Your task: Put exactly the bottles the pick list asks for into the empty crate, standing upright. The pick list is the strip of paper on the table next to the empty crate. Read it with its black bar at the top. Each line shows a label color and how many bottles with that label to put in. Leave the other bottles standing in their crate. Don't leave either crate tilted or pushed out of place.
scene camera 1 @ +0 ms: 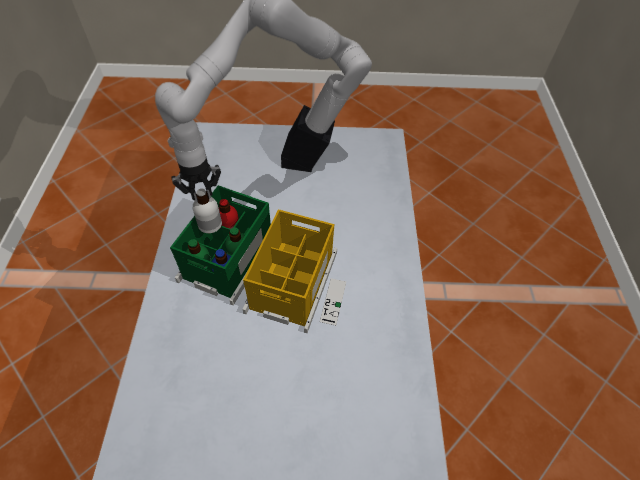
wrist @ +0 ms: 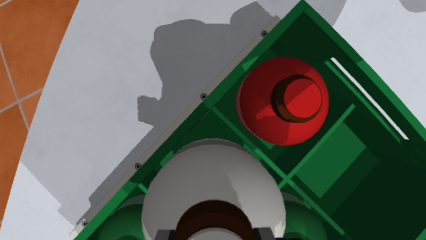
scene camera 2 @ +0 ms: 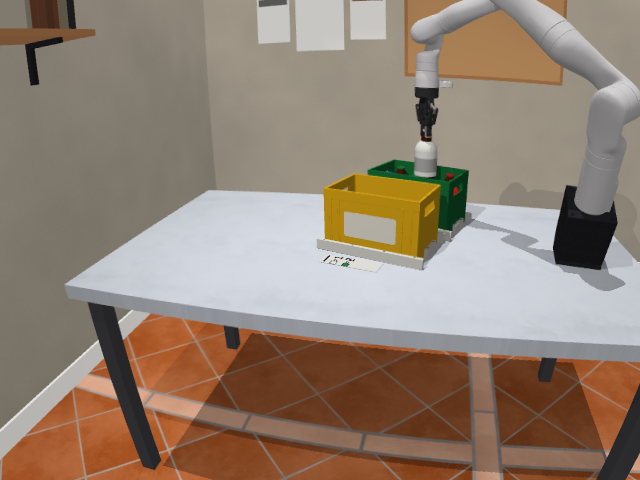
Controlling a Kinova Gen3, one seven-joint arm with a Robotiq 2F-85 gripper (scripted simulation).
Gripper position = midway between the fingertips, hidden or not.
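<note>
Scene camera 1 shows the gripper (scene camera 1: 202, 198), a white-label bottle (scene camera 1: 206, 211), a green crate (scene camera 1: 254, 223), a yellow crate (scene camera 1: 284, 277) and a pick list (scene camera 1: 331, 309). In scene camera 2: the yellow crate (scene camera 2: 398, 221) and the white-label bottle (scene camera 2: 425, 161). The wrist view contains the white-label bottle (wrist: 212, 181) and the green crate (wrist: 360, 174).
</note>
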